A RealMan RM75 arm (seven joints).
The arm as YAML. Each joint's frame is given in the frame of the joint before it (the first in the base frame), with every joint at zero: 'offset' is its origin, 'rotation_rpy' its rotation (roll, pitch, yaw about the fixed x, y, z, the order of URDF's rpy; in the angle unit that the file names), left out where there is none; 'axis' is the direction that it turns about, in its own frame. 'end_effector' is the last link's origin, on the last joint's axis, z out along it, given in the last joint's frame.
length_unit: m
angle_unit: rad
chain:
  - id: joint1
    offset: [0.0, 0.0, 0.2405]
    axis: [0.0, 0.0, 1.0]
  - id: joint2
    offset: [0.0, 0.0, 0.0]
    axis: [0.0, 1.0, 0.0]
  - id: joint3
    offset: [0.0, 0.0, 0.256]
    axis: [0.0, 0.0, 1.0]
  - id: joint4
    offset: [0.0, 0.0, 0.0]
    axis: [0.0, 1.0, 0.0]
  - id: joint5
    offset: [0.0, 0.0, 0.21]
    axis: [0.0, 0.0, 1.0]
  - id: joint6
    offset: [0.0, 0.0, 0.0]
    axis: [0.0, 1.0, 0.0]
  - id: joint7
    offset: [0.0, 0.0, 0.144]
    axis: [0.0, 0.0, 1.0]
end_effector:
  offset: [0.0, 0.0, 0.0]
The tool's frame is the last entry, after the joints.
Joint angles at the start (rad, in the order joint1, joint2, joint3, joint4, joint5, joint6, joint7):
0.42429 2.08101 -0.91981 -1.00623 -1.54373 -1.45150 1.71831
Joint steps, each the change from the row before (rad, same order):
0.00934 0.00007 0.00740 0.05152 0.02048 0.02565 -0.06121
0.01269 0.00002 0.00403 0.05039 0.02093 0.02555 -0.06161
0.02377 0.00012 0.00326 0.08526 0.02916 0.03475 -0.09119
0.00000 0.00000 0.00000 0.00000 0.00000 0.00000 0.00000
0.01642 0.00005 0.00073 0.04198 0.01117 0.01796 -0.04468
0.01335 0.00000 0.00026 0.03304 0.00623 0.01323 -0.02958
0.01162 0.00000 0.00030 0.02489 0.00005 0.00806 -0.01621
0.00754 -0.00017 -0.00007 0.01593 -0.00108 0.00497 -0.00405
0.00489 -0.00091 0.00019 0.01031 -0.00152 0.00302 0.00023
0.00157 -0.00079 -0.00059 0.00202 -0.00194 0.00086 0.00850
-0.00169 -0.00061 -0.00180 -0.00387 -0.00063 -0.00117 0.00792
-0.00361 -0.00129 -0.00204 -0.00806 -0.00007 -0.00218 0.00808
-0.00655 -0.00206 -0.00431 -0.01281 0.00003 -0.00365 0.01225
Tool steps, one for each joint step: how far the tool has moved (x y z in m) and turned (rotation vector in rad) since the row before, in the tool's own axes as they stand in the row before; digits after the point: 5 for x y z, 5 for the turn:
0.00503 -0.00577 0.00122 0.02437 -0.02306 -0.01306
0.00462 -0.00490 0.00278 0.02111 -0.01939 -0.01626
0.00942 -0.00576 0.00591 0.02618 -0.01928 -0.01617
0.00000 0.00000 0.00000 0.00000 0.00000 0.00000
0.00431 -0.00220 0.00453 0.01020 -0.00452 -0.01100
0.00379 -0.00126 0.00372 0.00648 -0.00002 -0.00392
0.00308 -0.00040 0.00331 0.00119 0.00422 0.00109
0.00209 -0.00015 0.00215 0.00014 0.00413 0.00649
0.00127 -0.00029 0.00115 0.00029 0.00366 0.00621
0.00026 -0.00012 0.00035 -0.00057 0.00284 0.00834
-0.00036 0.00013 -0.00041 -0.00126 0.00125 0.00434
-0.00107 -0.00003 -0.00111 -0.00087 0.00038 0.00118
-0.00137 0.00012 -0.00190 -0.00175 0.00142 0.00169

